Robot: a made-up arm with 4 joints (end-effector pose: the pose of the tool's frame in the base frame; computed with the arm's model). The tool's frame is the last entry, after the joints.
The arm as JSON. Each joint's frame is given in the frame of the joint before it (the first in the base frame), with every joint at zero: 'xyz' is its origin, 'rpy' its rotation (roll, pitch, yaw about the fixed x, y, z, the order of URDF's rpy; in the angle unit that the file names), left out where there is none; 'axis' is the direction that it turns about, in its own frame. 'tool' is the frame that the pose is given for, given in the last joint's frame.
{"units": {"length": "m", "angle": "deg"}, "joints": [
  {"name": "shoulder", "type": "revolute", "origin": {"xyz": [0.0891, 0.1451, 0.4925], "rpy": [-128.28, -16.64, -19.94]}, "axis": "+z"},
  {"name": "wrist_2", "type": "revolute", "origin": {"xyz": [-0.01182, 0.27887, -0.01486], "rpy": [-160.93, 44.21, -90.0]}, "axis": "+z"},
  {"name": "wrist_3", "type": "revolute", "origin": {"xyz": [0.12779, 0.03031, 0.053], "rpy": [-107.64, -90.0, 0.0]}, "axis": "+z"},
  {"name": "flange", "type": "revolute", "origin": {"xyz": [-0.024, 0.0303, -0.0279], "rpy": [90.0, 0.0, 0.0]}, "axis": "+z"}
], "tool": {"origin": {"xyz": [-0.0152, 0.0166, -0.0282], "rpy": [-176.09, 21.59, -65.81]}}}
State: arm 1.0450 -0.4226 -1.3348 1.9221
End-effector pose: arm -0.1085 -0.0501 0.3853 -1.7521 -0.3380 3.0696
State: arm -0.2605 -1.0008 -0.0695 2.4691
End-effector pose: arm 0.2545 -0.0656 0.4458 -0.2180 -1.1880 -2.6127
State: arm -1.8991 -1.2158 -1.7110 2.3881
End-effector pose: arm 0.2755 0.1684 0.7881 -0.4044 -0.2157 -2.2171
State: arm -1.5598 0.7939 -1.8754 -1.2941
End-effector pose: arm 0.3139 -0.1207 0.6258 -0.4103 -0.8824 -2.7883
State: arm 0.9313 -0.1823 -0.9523 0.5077
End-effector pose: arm -0.0950 -0.0430 0.4512 -0.3787 0.9356 -2.1611
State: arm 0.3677 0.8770 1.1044 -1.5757
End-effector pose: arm -0.1368 0.0239 0.3536 -0.8640 0.1770 0.6133
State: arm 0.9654 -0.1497 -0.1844 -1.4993
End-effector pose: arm -0.1039 -0.0122 0.4598 1.0306 -0.1112 0.1483
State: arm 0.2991 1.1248 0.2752 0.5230
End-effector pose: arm -0.1509 0.0211 0.3364 1.0683 -0.7744 -1.9123
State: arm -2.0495 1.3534 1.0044 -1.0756
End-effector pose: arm 0.3667 0.0036 0.6242 -2.6831 0.4830 2.6615
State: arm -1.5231 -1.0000 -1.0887 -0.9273
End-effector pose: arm 0.2591 0.0747 0.7353 0.2329 -0.3548 0.8854
